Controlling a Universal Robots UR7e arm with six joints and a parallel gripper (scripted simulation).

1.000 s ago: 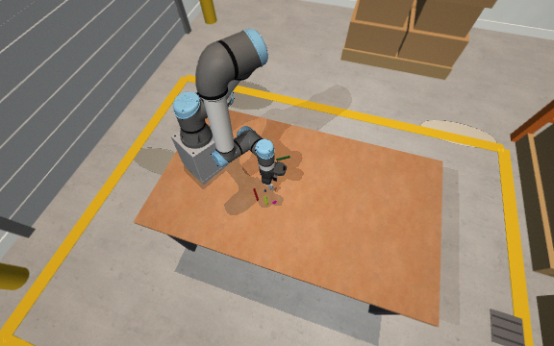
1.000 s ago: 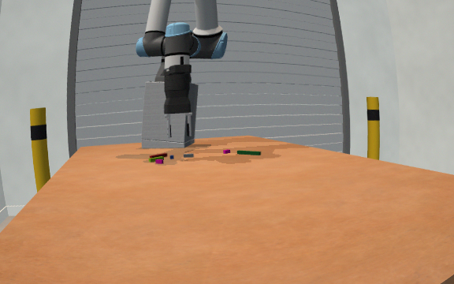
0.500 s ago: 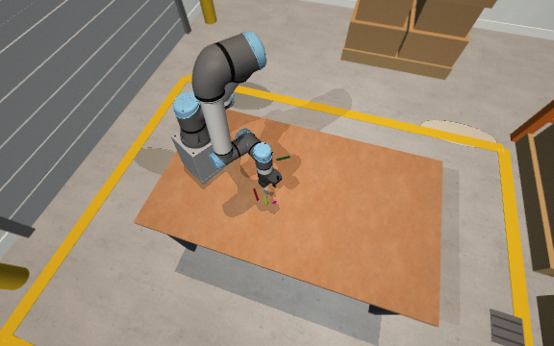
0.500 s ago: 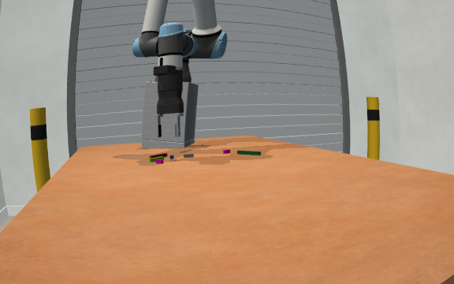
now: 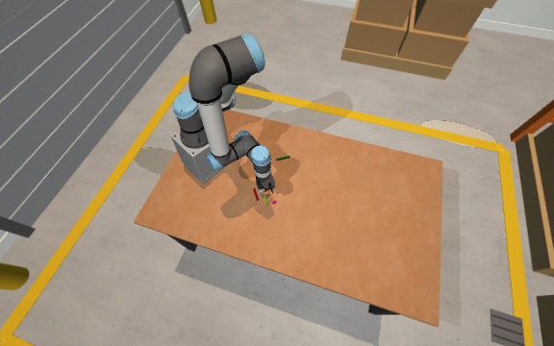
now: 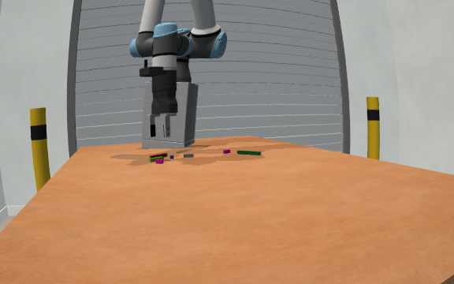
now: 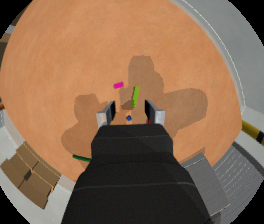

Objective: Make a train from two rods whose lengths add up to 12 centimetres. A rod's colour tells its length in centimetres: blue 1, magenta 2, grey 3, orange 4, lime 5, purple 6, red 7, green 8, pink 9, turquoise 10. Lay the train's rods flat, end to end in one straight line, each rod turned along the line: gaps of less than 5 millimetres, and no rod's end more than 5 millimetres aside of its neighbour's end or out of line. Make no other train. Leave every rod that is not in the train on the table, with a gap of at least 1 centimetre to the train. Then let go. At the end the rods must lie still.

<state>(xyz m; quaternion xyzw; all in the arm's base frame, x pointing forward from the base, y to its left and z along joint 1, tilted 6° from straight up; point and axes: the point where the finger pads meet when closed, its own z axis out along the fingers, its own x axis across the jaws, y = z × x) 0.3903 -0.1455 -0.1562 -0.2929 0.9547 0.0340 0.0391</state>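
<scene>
Right now the lime rod is 80 mm below my hand, 10 mm to the right of it and 10 mm behind it. Also, from my hand: red rod: 80 mm below, 70 mm behind, 10 mm to the left; blue rod: 80 mm below, 40 mm to the left, 20 mm behind; grey rod: 100 mm to the left, 80 mm below, 30 mm behind.
</scene>
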